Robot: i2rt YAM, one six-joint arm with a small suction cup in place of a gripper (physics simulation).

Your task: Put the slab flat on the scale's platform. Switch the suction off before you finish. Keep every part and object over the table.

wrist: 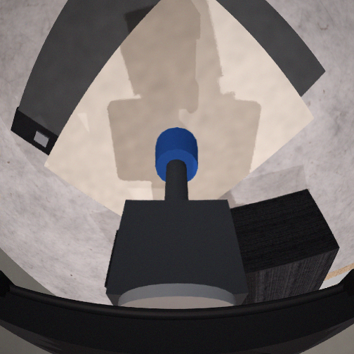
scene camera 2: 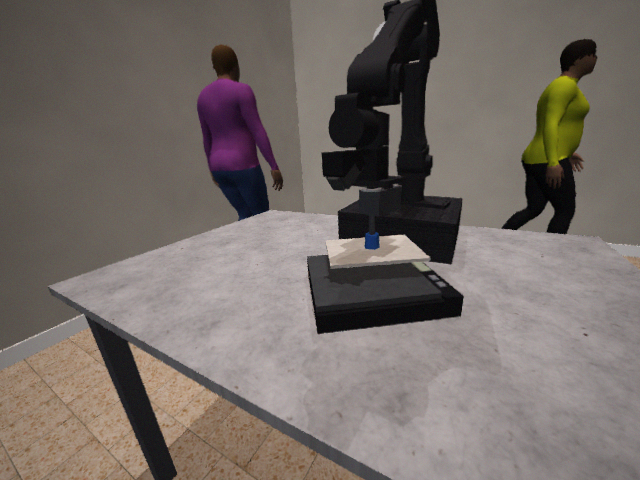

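Note:
The wrist view gives me my suction cup point(wrist: 174, 143), together with a cream slab point(wrist: 205, 73) and a black scale point(wrist: 76, 48). In scene camera 2 I see the slab point(scene camera 2: 344, 253), and the scale point(scene camera 2: 352, 298) is there as well.

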